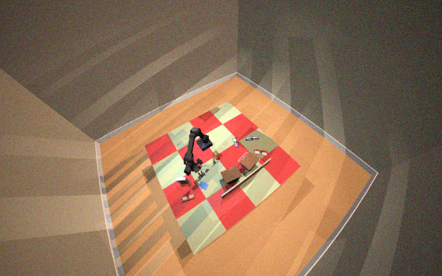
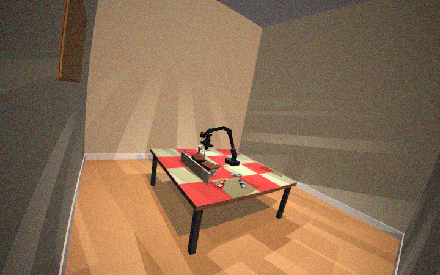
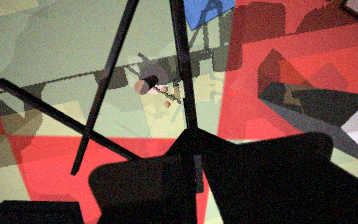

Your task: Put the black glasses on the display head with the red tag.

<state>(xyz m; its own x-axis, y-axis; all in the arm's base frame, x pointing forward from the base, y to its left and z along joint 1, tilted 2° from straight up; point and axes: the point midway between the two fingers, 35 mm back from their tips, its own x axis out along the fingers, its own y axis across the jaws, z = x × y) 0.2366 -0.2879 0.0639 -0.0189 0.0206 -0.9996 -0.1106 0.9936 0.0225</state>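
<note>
The blue square lies 140 mm ahead of my gripper tip, 90 mm below it and 20 mm to the right of it. From my gripper tip the other things lie so: long pale board: 380 mm ahead, 340 mm to the left, 40 mm below; grey object: 160 mm to the right, 40 mm below, 10 mm behind.
</note>
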